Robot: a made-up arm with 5 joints.
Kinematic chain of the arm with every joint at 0, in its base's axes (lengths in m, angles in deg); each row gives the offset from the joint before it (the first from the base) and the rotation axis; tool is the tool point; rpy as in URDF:
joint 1: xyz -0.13 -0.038 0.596 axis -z
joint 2: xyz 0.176 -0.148 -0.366 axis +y
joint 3: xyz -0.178 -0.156 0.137 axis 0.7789 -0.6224 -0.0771
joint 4: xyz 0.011 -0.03 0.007 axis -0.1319 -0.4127 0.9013
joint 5: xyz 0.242 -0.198 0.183 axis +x
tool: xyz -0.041 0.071 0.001 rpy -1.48 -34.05 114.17
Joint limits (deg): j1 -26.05..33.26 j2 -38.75..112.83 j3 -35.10..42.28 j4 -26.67..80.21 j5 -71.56..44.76
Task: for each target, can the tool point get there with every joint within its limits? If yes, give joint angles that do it. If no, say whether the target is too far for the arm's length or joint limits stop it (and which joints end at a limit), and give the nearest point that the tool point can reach.
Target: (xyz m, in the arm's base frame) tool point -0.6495 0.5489 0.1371
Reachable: no: joint limits stop it (at a limit: joint 1, joint 2, joint 4) | nearest point -0.4888 -0.1432 0.4784 | short by 0.788 m
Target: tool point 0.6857 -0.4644 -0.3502
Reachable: no: too far | nearest point 0.4629 -0.3479 0.0255 | short by 0.452 m
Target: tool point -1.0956 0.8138 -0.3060
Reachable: no: too far | nearest point -0.6146 -0.2137 0.3966 | short by 1.334 m
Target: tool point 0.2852 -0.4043 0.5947
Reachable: yes | joints -2.34 48.26 36.36 68.93 -59.79
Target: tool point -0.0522 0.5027 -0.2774
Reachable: no: joint limits stop it (at a limit: joint 1, joint 2, joint 3, joint 5) | nearest point 0.3583 0.0685 0.0712 | short by 0.692 m
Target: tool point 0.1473 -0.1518 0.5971
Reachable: yes | joints -18.05 1.25 -24.85 51.35 32.87
